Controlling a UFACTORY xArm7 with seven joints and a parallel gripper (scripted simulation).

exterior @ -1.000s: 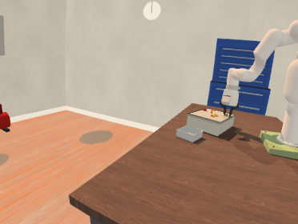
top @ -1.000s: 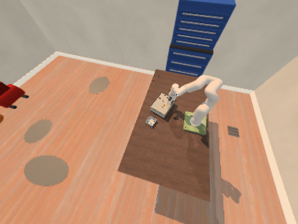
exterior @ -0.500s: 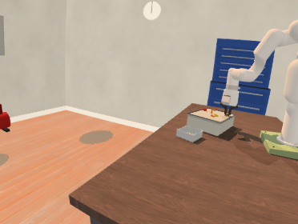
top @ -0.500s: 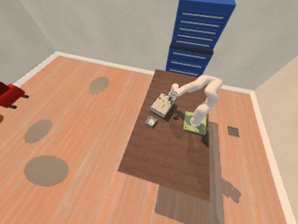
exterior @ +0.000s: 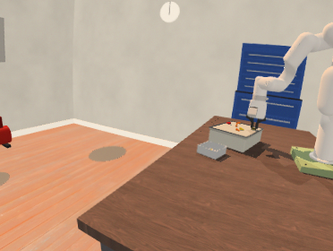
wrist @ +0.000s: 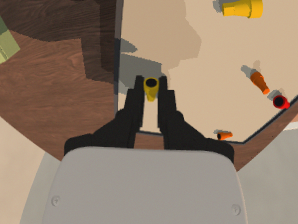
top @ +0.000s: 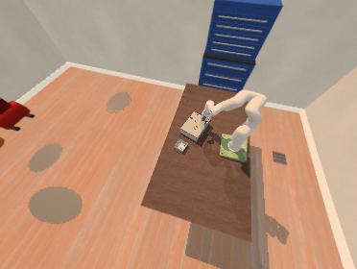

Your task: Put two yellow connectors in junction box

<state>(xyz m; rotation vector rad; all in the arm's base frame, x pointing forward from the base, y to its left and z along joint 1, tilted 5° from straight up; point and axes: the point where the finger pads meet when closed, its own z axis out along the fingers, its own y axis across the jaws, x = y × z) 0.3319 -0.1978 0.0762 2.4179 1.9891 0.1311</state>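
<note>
My hand is 30 cm to the right of the junction box, 20 cm short of it and 10 cm above it. Also, from my hand: tool case (9 cm ahead, 4 cm below, 3 cm to the left); red connector (15 cm ahead, 3 cm to the right, 1 cm below).
</note>
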